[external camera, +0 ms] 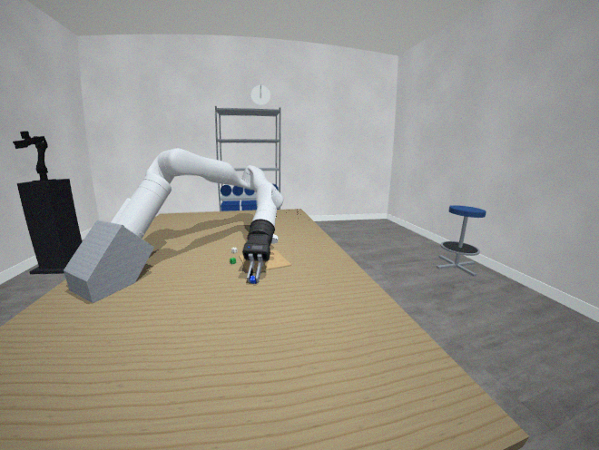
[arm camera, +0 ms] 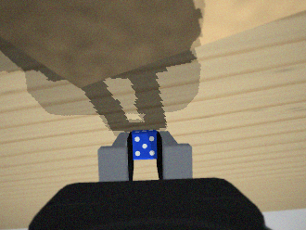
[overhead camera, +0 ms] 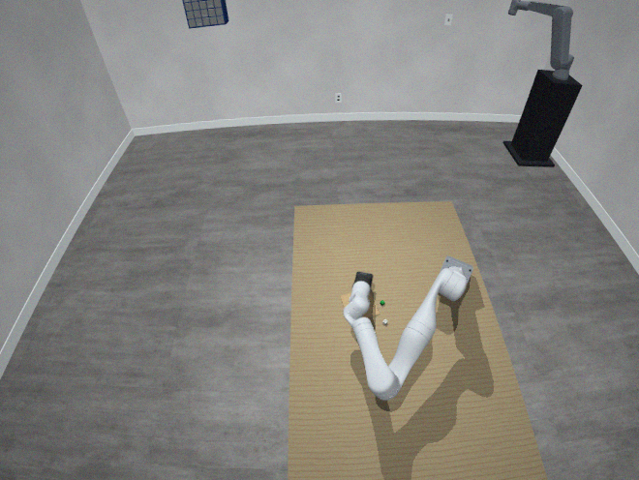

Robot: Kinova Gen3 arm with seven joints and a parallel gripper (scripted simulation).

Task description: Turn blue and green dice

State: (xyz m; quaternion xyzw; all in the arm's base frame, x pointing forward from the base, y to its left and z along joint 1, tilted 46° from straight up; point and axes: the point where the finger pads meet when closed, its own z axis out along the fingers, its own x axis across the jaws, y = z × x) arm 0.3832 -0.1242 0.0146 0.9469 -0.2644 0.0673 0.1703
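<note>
The blue die is 10 mm to the right of my hand and 10 mm below it. Round my hand: green die 130 mm to the left, 70 mm behind, 10 mm below; tan mat 140 mm to the left, 30 mm ahead, 20 mm below; white die 230 mm to the left, 70 mm behind, 10 mm below.
</note>
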